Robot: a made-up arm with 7 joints. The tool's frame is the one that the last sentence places.
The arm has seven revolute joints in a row. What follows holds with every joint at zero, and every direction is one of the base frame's.
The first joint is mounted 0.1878 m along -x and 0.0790 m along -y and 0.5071 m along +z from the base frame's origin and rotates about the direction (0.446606, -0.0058, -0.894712).
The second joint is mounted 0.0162 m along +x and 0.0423 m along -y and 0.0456 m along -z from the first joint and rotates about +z.
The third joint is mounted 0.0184 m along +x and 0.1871 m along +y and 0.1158 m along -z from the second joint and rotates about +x.
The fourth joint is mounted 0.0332 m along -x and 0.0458 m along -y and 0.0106 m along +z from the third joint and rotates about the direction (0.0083, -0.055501, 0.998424).
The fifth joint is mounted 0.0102 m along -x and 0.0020 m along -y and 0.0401 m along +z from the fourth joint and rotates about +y.
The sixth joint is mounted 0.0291 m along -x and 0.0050 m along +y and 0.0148 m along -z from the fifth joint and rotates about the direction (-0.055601, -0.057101, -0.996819).
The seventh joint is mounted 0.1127 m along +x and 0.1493 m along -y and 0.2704 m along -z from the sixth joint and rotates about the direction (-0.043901, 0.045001, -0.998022).
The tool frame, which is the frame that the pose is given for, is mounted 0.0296 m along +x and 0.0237 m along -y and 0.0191 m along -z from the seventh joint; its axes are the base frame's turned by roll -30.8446, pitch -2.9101 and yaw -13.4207 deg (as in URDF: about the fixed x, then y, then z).
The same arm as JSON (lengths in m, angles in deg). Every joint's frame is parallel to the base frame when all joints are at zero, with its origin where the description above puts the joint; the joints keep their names.
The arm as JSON. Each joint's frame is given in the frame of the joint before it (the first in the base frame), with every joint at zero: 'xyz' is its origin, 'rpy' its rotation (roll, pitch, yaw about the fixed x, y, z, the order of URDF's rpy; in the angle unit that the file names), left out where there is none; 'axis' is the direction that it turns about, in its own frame. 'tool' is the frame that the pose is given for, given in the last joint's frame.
{"units": {"length": "m", "angle": "deg"}, "joints": [
  {"name": "joint 1", "type": "revolute", "origin": {"xyz": [-0.1878, -0.079, 0.5071]}, "axis": [0.446606, -0.0058, -0.894712]},
  {"name": "joint 2", "type": "revolute", "origin": {"xyz": [0.0162, -0.0423, -0.0456]}, "axis": [0.0, 0.0, 1.0]},
  {"name": "joint 3", "type": "revolute", "origin": {"xyz": [0.0184, 0.1871, -0.1158]}, "axis": [1.0, 0.0, 0.0]},
  {"name": "joint 4", "type": "revolute", "origin": {"xyz": [-0.0332, -0.0458, 0.0106]}, "axis": [0.0083, -0.055501, 0.998424]},
  {"name": "joint 5", "type": "revolute", "origin": {"xyz": [-0.0102, -0.002, 0.0401]}, "axis": [0.0, 1.0, 0.0]},
  {"name": "joint 6", "type": "revolute", "origin": {"xyz": [-0.0291, 0.005, -0.0148]}, "axis": [-0.055601, -0.057101, -0.996819]},
  {"name": "joint 7", "type": "revolute", "origin": {"xyz": [0.1127, -0.1493, -0.2704]}, "axis": [-0.043901, 0.045001, -0.998022]}
], "tool": {"origin": {"xyz": [0.0296, -0.0237, -0.0191], "rpy": [-30.84, -2.91, -13.42]}}}

